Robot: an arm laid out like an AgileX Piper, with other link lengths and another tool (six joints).
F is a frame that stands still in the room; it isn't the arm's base.
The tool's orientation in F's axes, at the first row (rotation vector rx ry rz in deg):
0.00 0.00 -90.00
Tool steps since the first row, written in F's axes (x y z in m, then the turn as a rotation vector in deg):
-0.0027 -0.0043 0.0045 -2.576 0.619 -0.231
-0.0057 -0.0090 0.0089 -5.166 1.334 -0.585
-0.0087 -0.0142 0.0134 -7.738 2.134 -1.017
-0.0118 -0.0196 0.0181 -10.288 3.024 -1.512
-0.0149 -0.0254 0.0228 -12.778 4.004 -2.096
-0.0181 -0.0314 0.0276 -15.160 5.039 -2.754
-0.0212 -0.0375 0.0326 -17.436 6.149 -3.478
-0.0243 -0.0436 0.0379 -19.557 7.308 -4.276
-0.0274 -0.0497 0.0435 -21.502 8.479 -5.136
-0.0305 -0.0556 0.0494 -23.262 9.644 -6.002
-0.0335 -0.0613 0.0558 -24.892 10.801 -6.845
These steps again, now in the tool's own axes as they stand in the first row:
0.0043 -0.0027 0.0045 -0.619 -2.576 -0.231
0.0090 -0.0057 0.0089 -1.334 -5.166 -0.585
0.0142 -0.0087 0.0134 -2.134 -7.738 -1.017
0.0196 -0.0118 0.0181 -3.024 -10.288 -1.512
0.0254 -0.0149 0.0228 -4.004 -12.778 -2.096
0.0314 -0.0181 0.0276 -5.039 -15.160 -2.754
0.0375 -0.0212 0.0326 -6.149 -17.436 -3.478
0.0436 -0.0243 0.0379 -7.308 -19.557 -4.276
0.0497 -0.0274 0.0435 -8.479 -21.502 -5.136
0.0556 -0.0305 0.0494 -9.644 -23.262 -6.002
0.0613 -0.0335 0.0558 -10.801 -24.892 -6.845

